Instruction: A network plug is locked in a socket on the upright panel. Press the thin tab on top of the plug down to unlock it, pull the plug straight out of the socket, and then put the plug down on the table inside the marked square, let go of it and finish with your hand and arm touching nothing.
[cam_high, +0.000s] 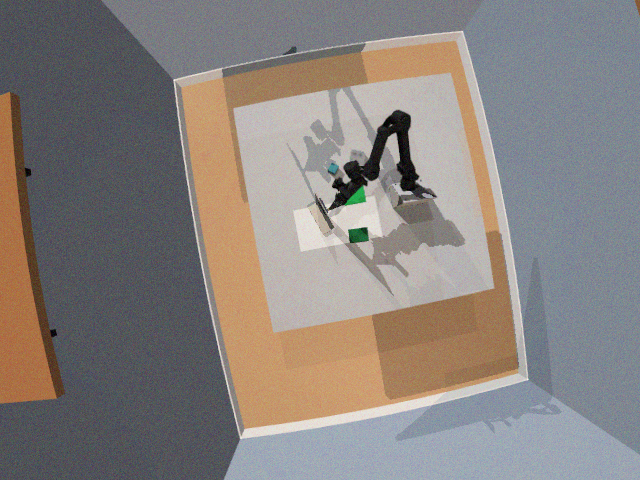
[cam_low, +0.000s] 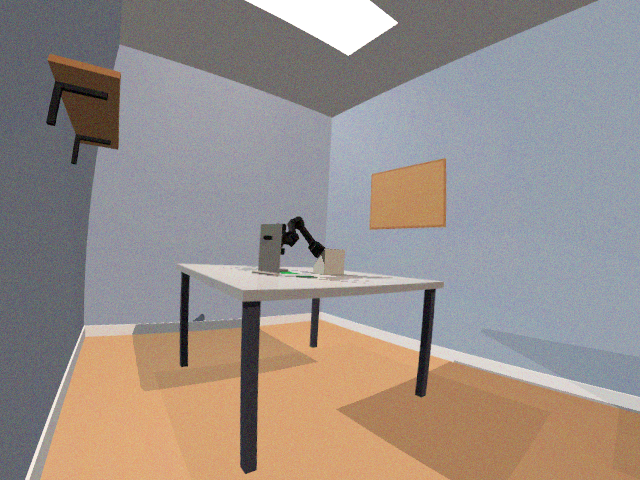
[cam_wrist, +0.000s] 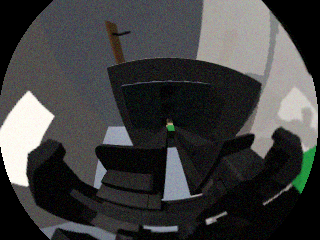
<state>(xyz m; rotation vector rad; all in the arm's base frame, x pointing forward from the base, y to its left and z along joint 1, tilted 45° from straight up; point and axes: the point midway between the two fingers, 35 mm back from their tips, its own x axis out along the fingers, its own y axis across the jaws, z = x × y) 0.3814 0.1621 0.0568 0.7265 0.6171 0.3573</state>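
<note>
Right now my gripper tip is 210 mm above the bright green marked square, 150 mm past it and 110 mm to the left of it. Also, from my gripper tip: teal block 250 mm to the right, 200 mm below, 50 mm behind; then upright grey panel 80 mm below, 40 mm ahead.
</note>
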